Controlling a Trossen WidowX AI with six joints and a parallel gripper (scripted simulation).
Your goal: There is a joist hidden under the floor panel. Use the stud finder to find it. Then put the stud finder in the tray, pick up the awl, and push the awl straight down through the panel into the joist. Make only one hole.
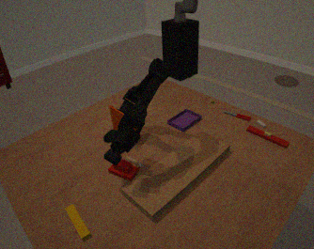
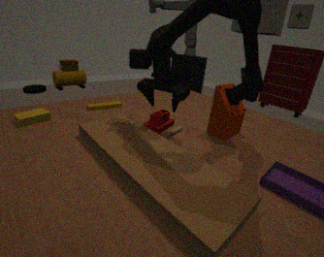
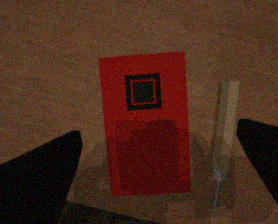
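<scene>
My gripper tip is 30 mm above the stud finder and 10 mm to the left of it. Round my gripper tip: awl (70 mm to the left, 70 mm below, 20 mm ahead); then yellow bar (290 mm to the right, 120 mm ahead, 70 mm below); then purple tray (470 mm to the left, 90 mm behind, 60 mm below).
</scene>
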